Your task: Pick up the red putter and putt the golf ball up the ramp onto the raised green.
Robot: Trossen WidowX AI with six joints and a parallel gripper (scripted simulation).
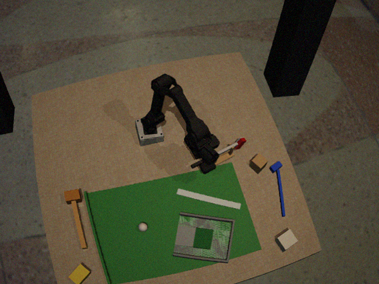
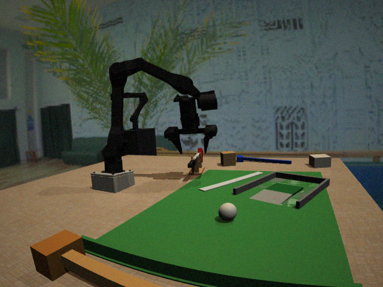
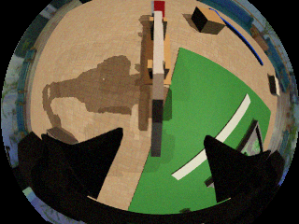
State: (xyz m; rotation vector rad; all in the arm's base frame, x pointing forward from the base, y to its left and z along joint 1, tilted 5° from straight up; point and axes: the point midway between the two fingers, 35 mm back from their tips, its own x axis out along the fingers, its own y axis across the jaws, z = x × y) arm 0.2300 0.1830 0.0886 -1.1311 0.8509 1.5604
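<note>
My gripper tip is 100 mm to the right of the red putter, 50 mm past it and 40 mm above it. From my gripper tip the other things lie so: white bar: 160 mm ahead, 100 mm below, 10 mm to the left; then small wooden rack: 120 mm to the left, 70 mm below, 50 mm behind; then tan block: 280 mm to the left, 70 mm below, 30 mm ahead.
</note>
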